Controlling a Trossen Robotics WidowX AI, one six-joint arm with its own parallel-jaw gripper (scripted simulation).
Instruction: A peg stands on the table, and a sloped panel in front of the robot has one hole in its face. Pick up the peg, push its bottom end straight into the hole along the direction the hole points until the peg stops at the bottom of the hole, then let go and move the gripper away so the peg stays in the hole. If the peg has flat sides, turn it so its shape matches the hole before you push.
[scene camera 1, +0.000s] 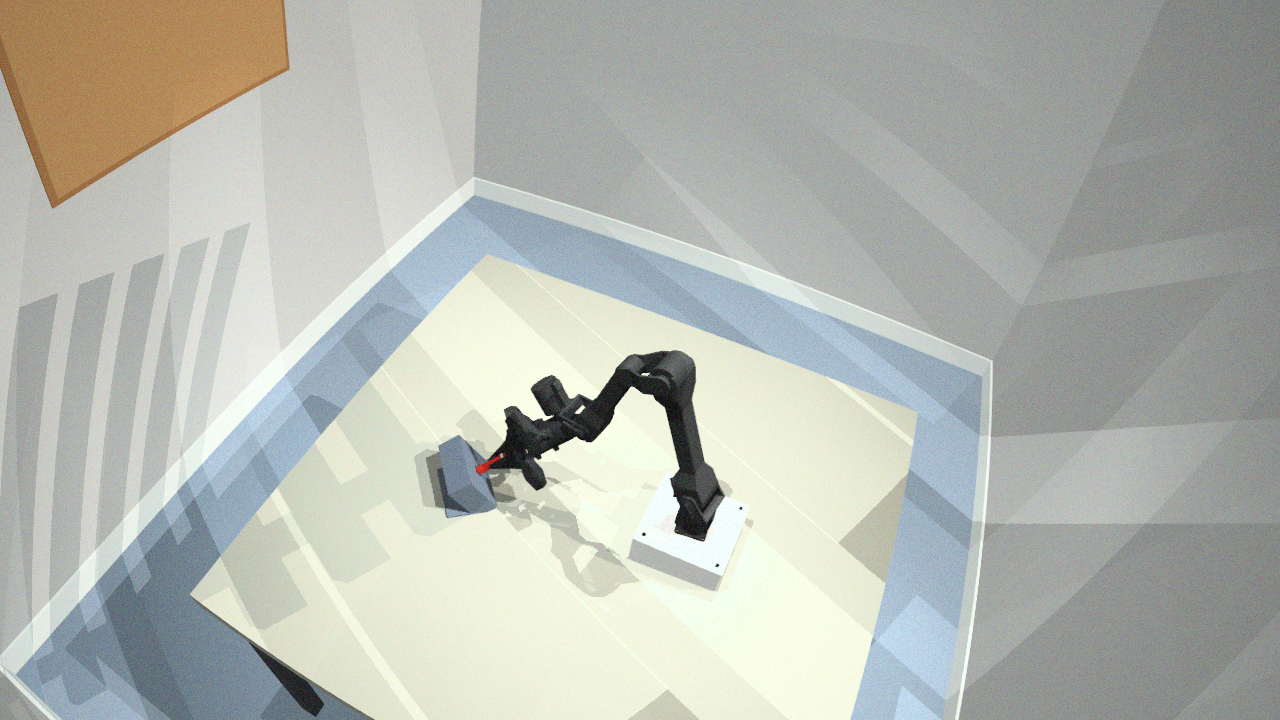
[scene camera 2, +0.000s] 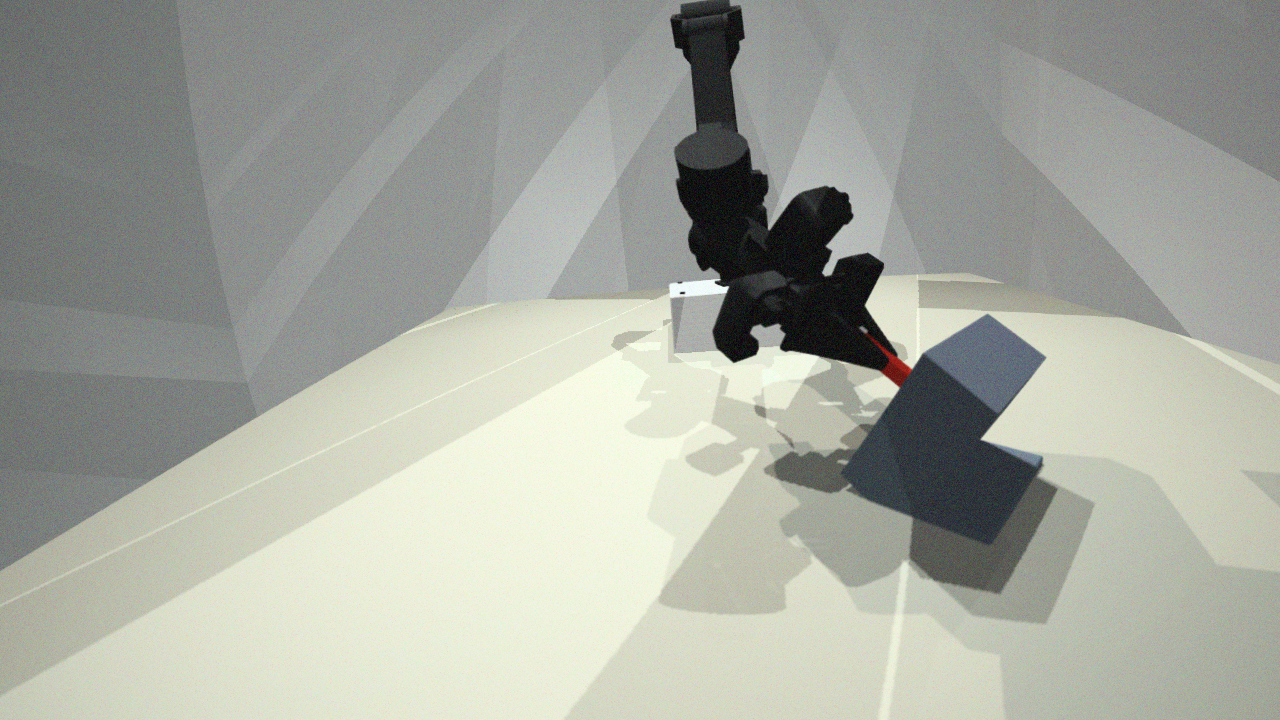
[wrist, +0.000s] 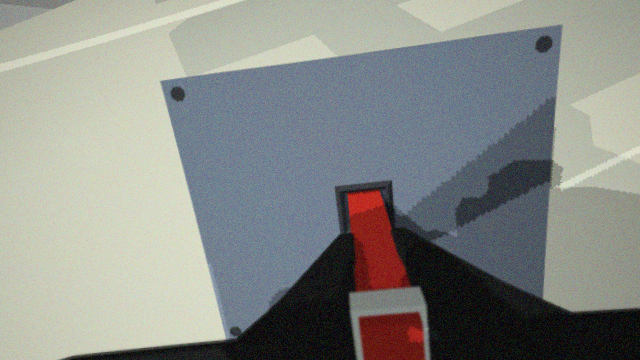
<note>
My gripper (scene camera 2: 890, 363) holds a red square peg. I also see a sloped panel (scene camera 1: 458, 458).
My gripper is seen too in scene camera 1 (scene camera 1: 489, 464) and in the wrist view (wrist: 373, 245). The sloped panel also shows in the wrist view (wrist: 464, 128).
</note>
